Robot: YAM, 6 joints.
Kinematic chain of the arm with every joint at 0, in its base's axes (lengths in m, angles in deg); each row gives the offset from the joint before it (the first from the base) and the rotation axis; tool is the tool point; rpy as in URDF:
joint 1: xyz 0 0 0.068 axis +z
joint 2: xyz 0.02 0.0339 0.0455 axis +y
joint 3: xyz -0.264 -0.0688 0 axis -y
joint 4: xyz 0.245 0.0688 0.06 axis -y
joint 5: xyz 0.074 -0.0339 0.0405 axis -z
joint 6: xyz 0.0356 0 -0.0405 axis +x
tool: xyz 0 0 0 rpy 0 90 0
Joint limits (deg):
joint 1: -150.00..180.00
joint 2: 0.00..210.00
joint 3: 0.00..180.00
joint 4: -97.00..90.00
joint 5: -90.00..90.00
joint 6: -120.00..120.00
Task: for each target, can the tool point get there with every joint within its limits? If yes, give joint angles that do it. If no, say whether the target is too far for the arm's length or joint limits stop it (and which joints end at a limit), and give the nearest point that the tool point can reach.
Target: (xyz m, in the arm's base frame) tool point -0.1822 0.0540 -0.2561
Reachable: yes | joints 153.13 192.50 64.26 47.64 -73.70 -69.97
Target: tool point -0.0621 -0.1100 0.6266
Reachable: yes | joints 45.59 51.29 109.08 72.15 66.11 24.90
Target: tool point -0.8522 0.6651 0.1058
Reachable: no: too far | nearest point -0.5091 0.3973 0.1090 | short by 0.435 m
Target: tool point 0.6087 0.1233 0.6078
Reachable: no: too far | nearest point 0.4934 0.0999 0.5110 | short by 0.152 m
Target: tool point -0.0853 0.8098 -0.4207
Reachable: no: too far | nearest point -0.0569 0.5405 -0.2282 | short by 0.332 m
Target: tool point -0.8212 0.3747 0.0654
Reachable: no: too far | nearest point -0.5867 0.2677 0.0794 | short by 0.258 m
